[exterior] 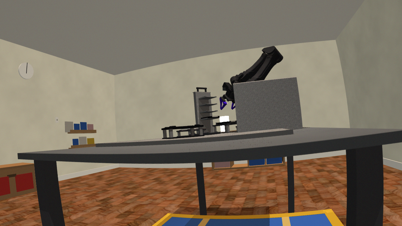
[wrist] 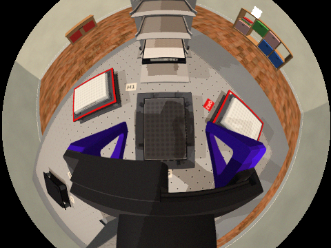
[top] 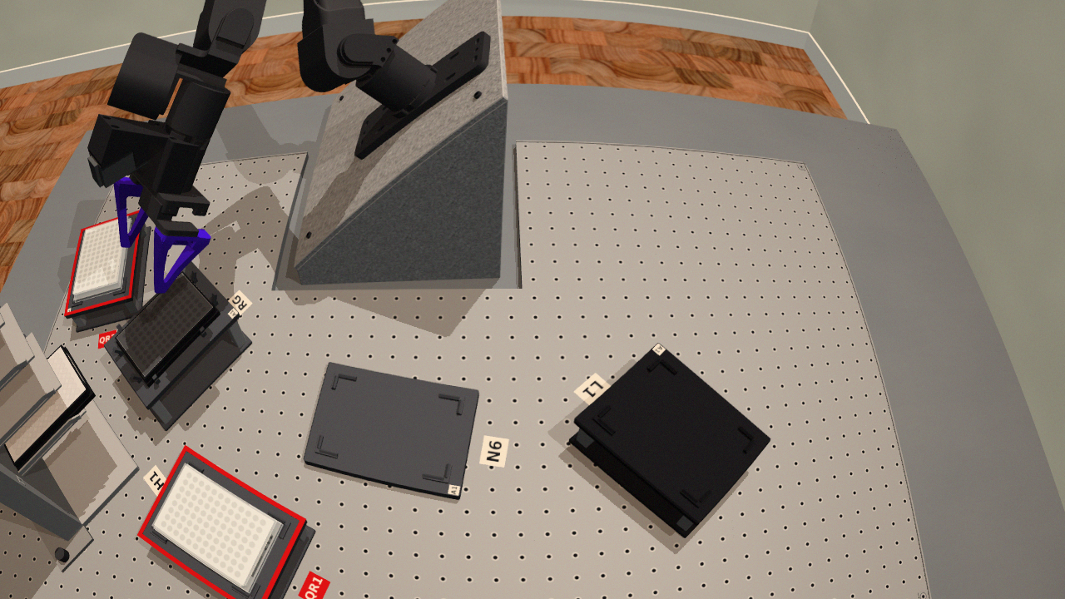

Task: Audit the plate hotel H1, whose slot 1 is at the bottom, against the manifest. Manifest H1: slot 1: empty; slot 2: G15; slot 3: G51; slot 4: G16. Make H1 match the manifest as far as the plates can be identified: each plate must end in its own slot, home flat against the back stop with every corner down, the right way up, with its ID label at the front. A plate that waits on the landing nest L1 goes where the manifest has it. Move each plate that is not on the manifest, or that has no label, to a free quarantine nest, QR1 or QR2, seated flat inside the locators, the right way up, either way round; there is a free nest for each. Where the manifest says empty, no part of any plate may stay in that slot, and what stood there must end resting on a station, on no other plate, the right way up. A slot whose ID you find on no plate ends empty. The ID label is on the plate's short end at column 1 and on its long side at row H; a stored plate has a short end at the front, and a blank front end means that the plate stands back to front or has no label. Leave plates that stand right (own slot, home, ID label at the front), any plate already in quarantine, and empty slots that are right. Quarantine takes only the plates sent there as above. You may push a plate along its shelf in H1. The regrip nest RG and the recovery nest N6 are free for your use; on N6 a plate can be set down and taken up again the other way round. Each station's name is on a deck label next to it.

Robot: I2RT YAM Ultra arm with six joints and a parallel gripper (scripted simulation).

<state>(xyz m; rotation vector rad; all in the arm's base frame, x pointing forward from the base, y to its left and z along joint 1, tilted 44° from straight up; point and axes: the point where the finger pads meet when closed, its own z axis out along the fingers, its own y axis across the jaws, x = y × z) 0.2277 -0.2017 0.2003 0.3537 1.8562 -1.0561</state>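
Right now the regrip nest RG is 11 cm below my hand, 1 cm to the right of it and 1 cm ahead of it. Also, from my hand: plate hotel H1 (22 cm ahead, 17 cm to the right); then quarantine nest QR2 (18 cm to the right, 13 cm below, 11 cm behind); then quarantine nest QR1 (23 cm ahead, 13 cm below, 10 cm to the left).
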